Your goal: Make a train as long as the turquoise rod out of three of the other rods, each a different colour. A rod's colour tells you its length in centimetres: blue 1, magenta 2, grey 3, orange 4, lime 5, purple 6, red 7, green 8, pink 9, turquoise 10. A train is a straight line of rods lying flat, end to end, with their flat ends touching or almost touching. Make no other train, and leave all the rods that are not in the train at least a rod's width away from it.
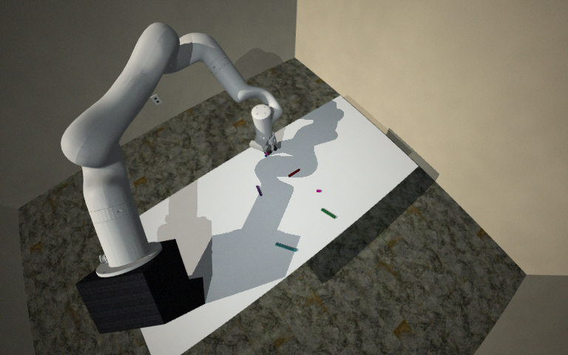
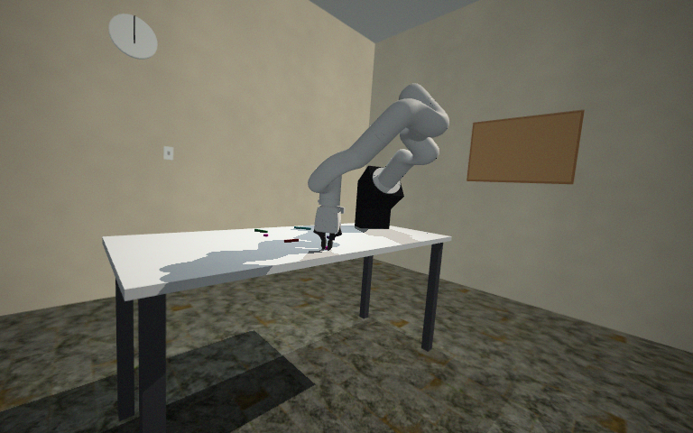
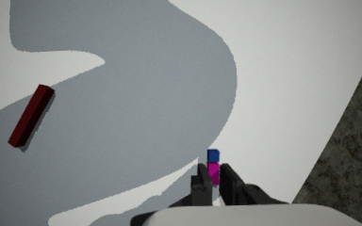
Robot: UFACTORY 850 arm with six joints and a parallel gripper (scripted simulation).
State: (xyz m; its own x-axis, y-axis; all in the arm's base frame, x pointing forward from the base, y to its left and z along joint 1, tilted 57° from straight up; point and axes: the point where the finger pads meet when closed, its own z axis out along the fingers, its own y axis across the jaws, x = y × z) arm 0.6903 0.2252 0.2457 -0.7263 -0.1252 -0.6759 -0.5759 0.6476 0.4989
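Right now my hand is 2 cm to the left of the blue rod, 2 cm past it and 2 cm above it. Round my hand: red rod 18 cm to the right, 7 cm ahead, 2 cm below; then green rod 46 cm to the right, 11 cm ahead, 2 cm below; then purple rod 19 cm to the right, 14 cm behind, 2 cm below.
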